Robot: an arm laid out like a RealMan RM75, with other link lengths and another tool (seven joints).
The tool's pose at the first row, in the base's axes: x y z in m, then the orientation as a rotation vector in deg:
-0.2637, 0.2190, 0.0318, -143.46, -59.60, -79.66
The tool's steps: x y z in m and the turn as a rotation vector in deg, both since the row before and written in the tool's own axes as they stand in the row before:
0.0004, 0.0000, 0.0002, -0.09, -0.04, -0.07
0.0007, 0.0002, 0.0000, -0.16, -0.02, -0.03
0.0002, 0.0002, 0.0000, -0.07, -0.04, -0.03
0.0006, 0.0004, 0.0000, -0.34, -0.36, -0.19
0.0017, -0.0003, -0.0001, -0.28, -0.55, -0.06
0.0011, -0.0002, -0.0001, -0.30, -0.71, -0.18
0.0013, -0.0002, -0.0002, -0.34, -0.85, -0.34
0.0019, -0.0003, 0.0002, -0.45, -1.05, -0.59
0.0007, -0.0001, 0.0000, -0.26, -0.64, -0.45
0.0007, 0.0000, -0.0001, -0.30, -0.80, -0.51
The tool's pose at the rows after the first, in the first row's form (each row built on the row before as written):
-0.2634, 0.2193, 0.0320, -143.55, -59.67, -79.71
-0.2630, 0.2195, 0.0326, -143.68, -59.65, -79.83
-0.2628, 0.2195, 0.0328, -143.76, -59.67, -79.85
-0.2623, 0.2195, 0.0334, -144.31, -59.85, -79.80
-0.2619, 0.2206, 0.0347, -145.02, -59.91, -79.45
-0.2617, 0.2213, 0.0356, -145.88, -60.15, -78.96
-0.2615, 0.2221, 0.0367, -146.87, -60.62, -78.38
-0.2608, 0.2234, 0.0379, -148.08, -61.44, -77.71
-0.2606, 0.2239, 0.0384, -148.79, -62.07, -77.30
-0.2604, 0.2243, 0.0390, -149.67, -62.80, -76.75

